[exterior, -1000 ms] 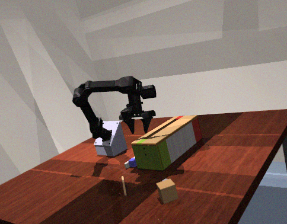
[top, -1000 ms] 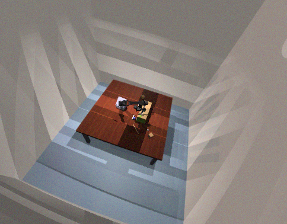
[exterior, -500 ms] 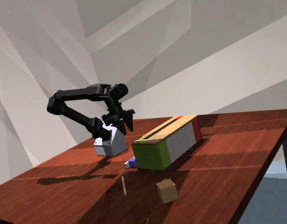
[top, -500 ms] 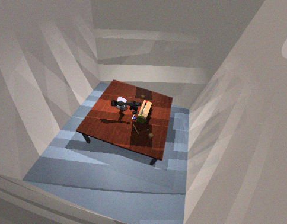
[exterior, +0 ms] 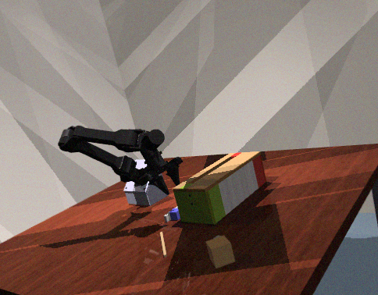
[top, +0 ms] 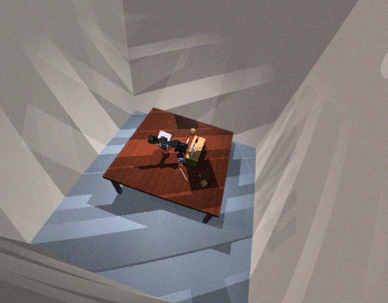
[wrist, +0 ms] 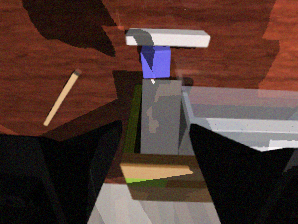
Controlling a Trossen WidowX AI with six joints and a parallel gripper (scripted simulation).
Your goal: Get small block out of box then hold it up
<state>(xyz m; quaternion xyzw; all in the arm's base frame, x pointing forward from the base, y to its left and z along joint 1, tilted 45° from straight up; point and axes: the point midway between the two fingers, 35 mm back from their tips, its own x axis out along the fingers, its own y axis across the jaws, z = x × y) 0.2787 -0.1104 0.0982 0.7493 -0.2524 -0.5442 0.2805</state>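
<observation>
The blue block is 9 cm below my gripper tip and 2 cm behind it. The rest, counted from my gripper tip: box (16 cm to the left, 7 cm ahead, 4 cm below); then thin stick (18 cm to the right, 10 cm below, 6 cm ahead).
</observation>
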